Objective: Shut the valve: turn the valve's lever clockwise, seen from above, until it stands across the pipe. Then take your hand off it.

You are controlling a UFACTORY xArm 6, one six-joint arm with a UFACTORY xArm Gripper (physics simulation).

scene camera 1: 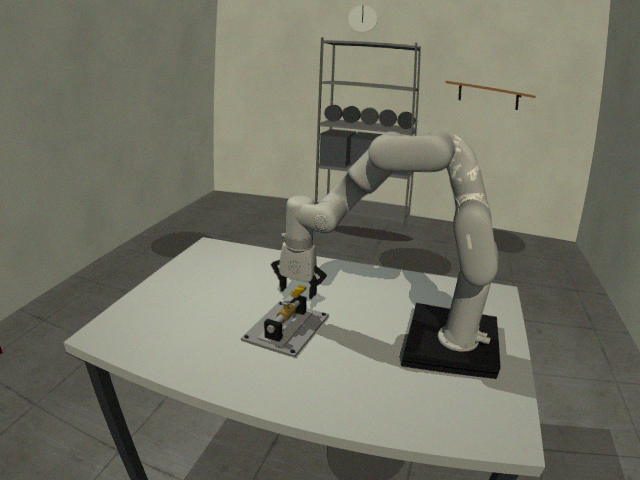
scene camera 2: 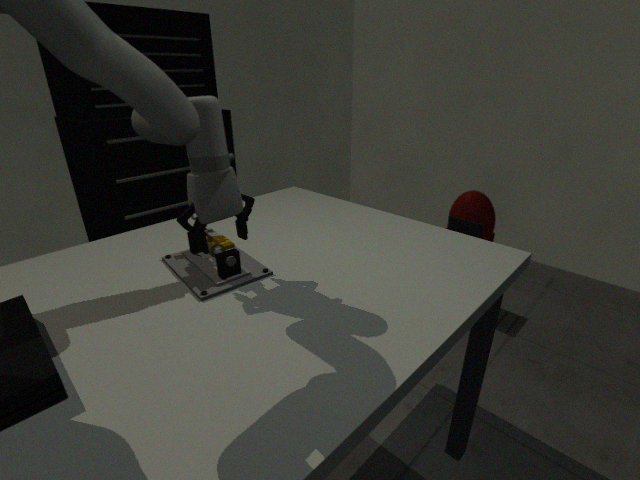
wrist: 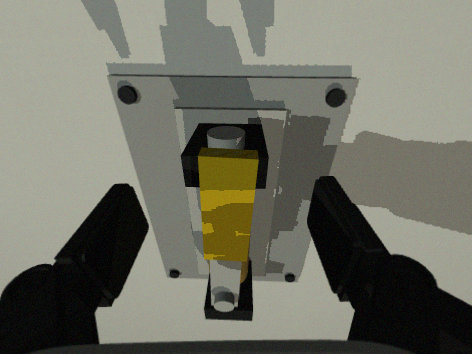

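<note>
The valve's yellow lever [scene camera 1: 298,290] [scene camera 2: 222,241] [wrist: 227,175] points along the pipe [scene camera 1: 296,303] [wrist: 226,136], over one of its ends. The orange valve body [scene camera 1: 285,312] [wrist: 244,272] is mostly hidden under the lever in the wrist view. Black blocks [scene camera 1: 272,329] [scene camera 2: 228,264] hold the pipe on a grey base plate [scene camera 1: 253,334] [scene camera 2: 199,286] [wrist: 145,150]. My gripper [scene camera 1: 297,292] [scene camera 2: 222,235] [wrist: 225,202] is wide open above the valve, pointing down. In the wrist view its fingers stand left and right of the lever, with gaps on both sides.
The valve's plate lies on the white table [scene camera 1: 180,335] [scene camera 2: 413,268]. My arm's black base block [scene camera 1: 434,364] [scene camera 2: 25,361] stands on the table, to the valve's right in the first scene view. A shelf rack [scene camera 1: 318,103] stands by the far wall.
</note>
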